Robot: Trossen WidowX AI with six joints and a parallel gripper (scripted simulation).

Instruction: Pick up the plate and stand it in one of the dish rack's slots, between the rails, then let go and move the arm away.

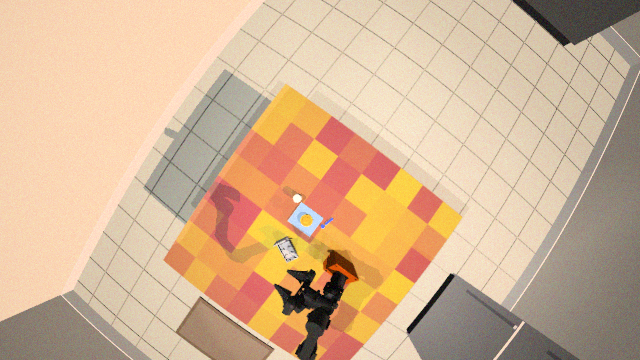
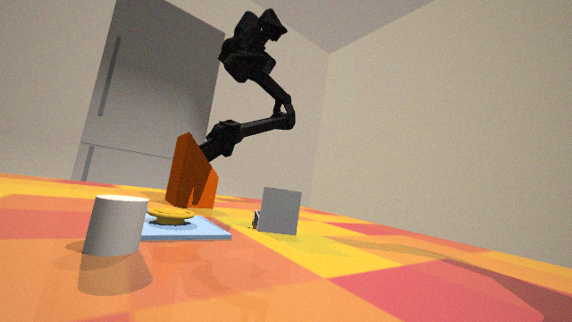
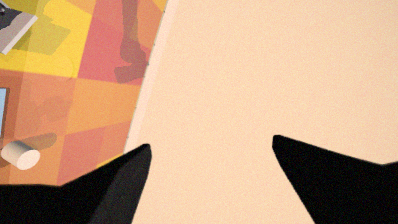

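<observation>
The yellow plate is 3 cm ahead of my gripper tip, 15 cm to the right of it and 38 cm below it. Also, from my gripper tip: dish rack: 1 cm ahead, 5 cm to the left, 37 cm below; then light blue mat: 3 cm ahead, 14 cm to the right, 39 cm below; then blue spoon: 7 cm behind, 19 cm to the right, 39 cm below.
</observation>
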